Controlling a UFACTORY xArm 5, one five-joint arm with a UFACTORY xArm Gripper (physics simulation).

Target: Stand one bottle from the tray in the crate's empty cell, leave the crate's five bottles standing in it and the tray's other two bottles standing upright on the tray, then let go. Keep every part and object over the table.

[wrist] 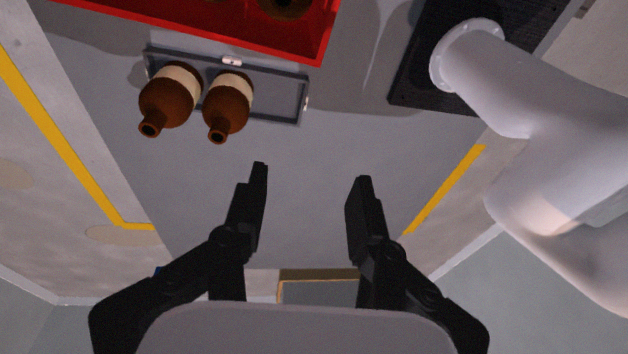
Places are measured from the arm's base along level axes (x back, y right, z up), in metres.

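Pixels of known places: gripper, fingertip midpoint: (309,185); arm's base, origin of the base link: (464,57).
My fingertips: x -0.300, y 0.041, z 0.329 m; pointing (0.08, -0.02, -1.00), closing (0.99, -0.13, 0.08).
Note:
Ahead of a thing's pixels: the offset from my fingertips to its top centre. "pt": to the spot under its first point. Level surfaces: height alone.
My gripper (309,185) is open, with nothing between its two black fingers. It hangs over the grey table, nearer the bottom of the view than the bottles. Two brown bottles with cream labels, one on the left (170,97) and one on the right (228,102), stand upright side by side on the tray {pt dx +0.006, dy -0.134, dz -0.337 m} (300,102), towards its left end. The right part of the tray holds no bottle. The red crate {pt dx -0.020, dy +0.015, dz -0.188 m} (280,47) shows in part at the top edge. Part of a brown bottle {pt dx -0.013, dy +0.048, dz -0.191 m} (285,11) shows inside it; the rest of the crate's cells are out of view.
The white robot arm (565,100) rises from a black base plate (415,82) at the right. The crate's near wall stands right behind the tray. The grey table {dz -0.354 m} (310,145) ends at slanting edges left and right, with yellow floor lines (65,145) (445,190) beyond.

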